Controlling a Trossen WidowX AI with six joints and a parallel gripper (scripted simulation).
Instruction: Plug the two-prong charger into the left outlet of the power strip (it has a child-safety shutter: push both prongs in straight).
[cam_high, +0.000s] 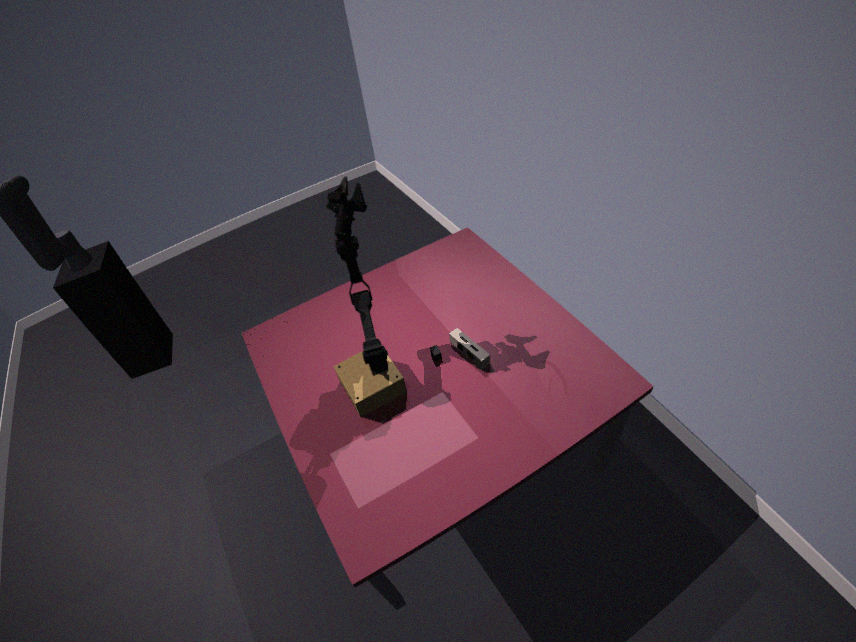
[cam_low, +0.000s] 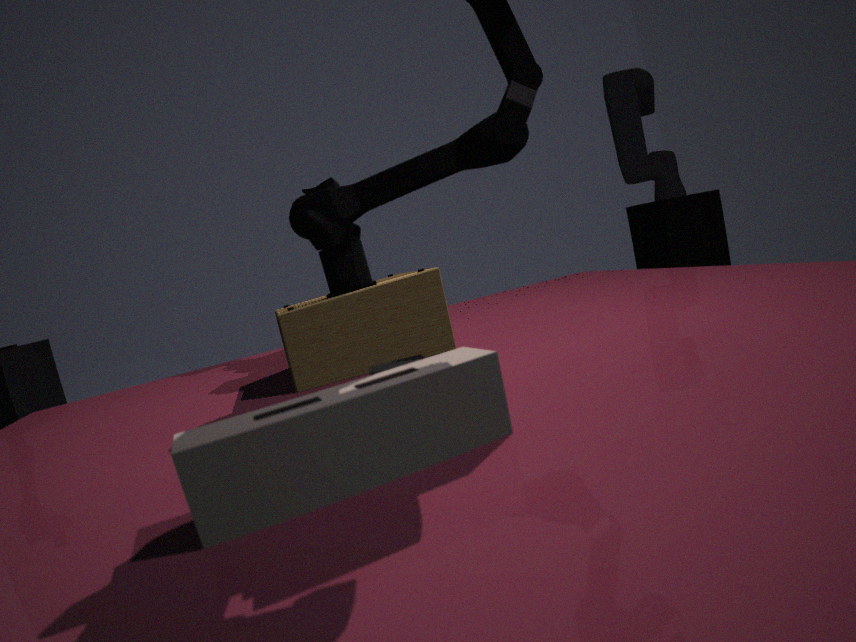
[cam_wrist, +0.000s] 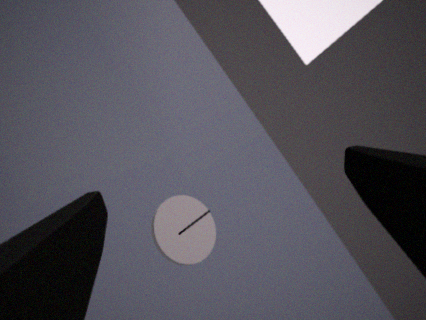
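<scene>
My gripper tip is 120 mm short of the charger, 340 mm to the left of it and 670 mm above it.
</scene>
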